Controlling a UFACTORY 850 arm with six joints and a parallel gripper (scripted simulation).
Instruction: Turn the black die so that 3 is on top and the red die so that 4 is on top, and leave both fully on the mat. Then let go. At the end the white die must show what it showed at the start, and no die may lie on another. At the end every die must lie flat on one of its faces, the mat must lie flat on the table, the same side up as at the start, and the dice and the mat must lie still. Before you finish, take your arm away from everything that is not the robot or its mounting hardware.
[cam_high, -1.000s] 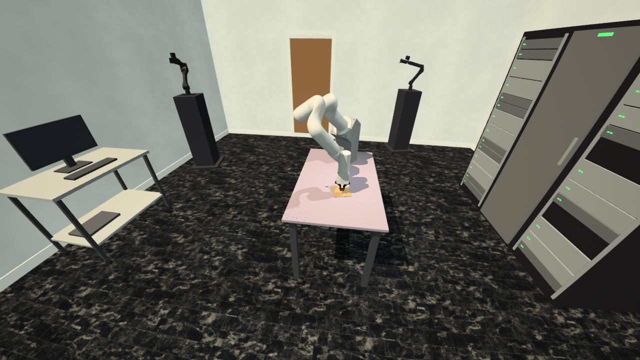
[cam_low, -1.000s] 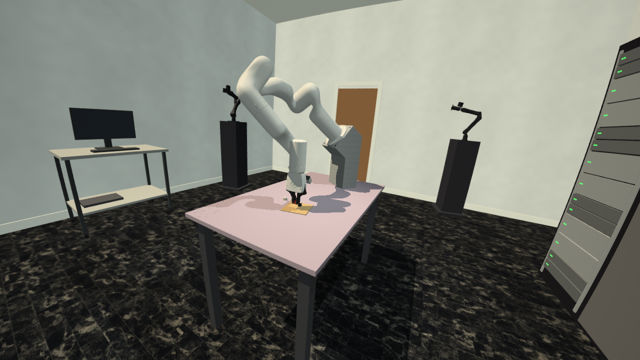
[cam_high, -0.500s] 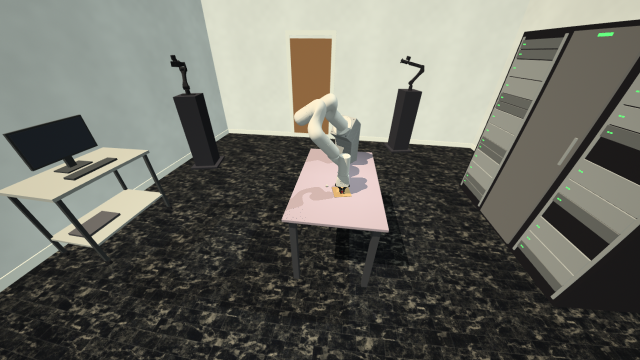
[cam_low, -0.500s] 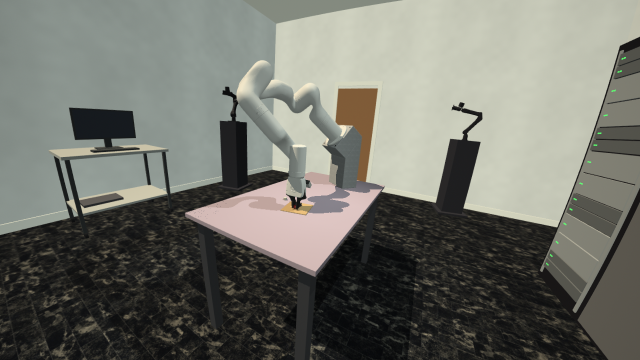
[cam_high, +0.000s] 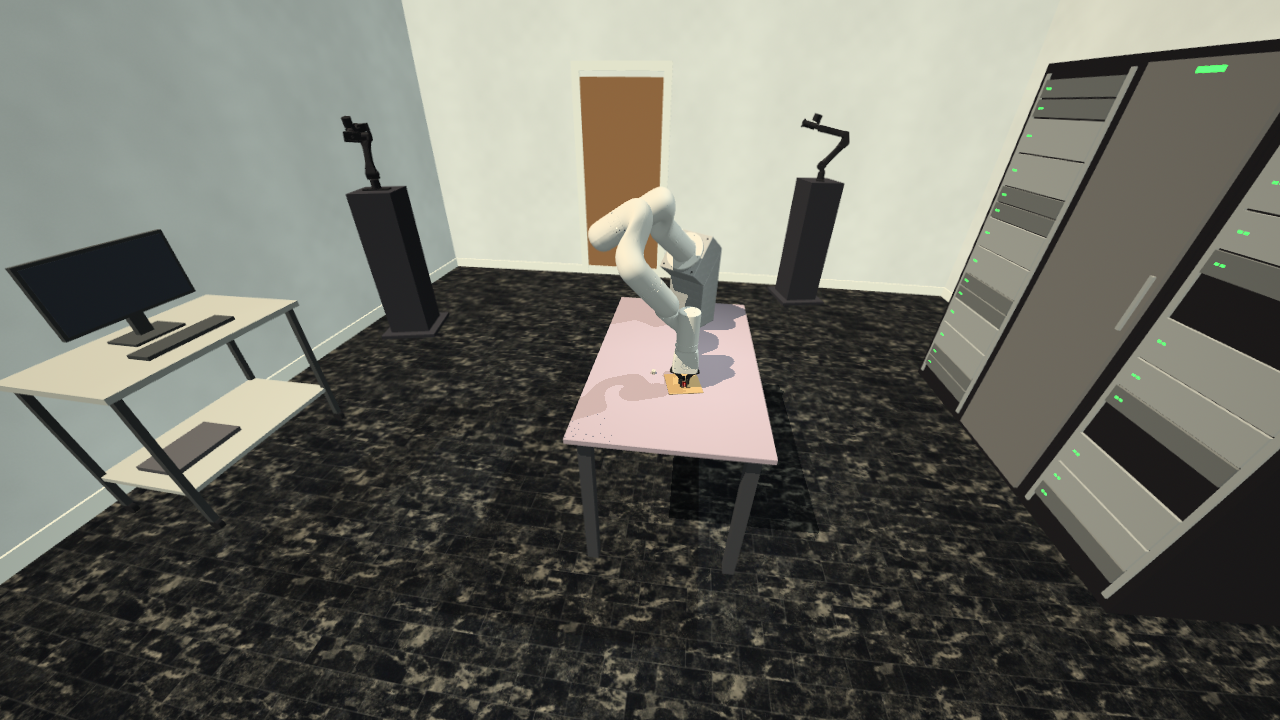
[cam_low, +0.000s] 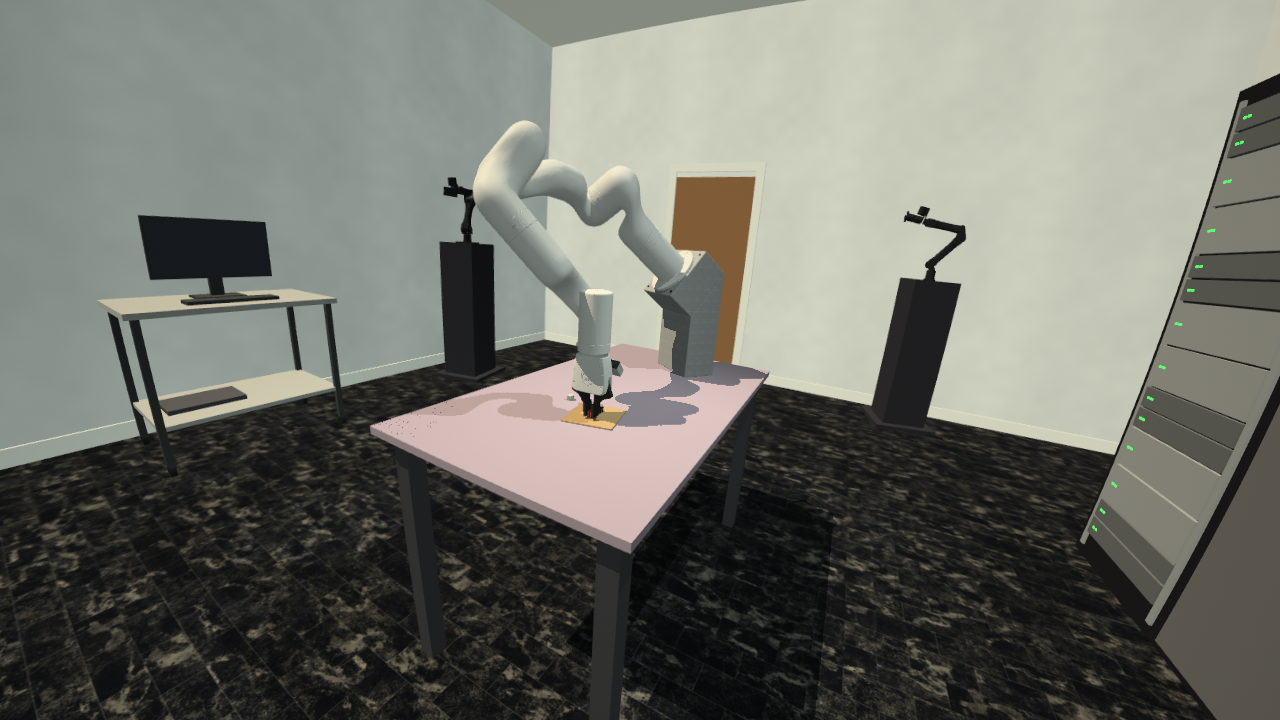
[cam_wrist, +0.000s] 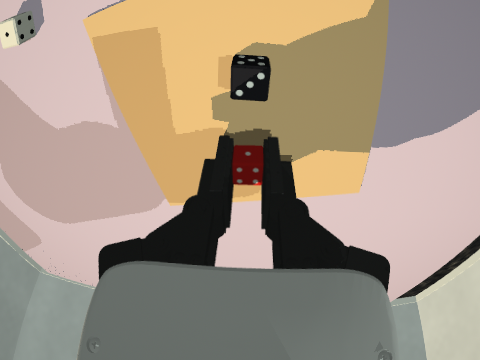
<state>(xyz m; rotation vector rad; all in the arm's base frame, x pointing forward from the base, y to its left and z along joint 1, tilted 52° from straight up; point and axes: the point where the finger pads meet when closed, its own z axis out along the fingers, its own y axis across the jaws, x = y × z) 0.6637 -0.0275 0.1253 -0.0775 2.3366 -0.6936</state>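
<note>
The red die lies 1 cm below my hand. From my hand the other things lie so: mat 3 cm below, 2 cm behind; then white die 11 cm to the right, 11 cm behind, 2 cm below; then black die 5 cm behind, 2 cm below, 1 cm to the left.
</note>
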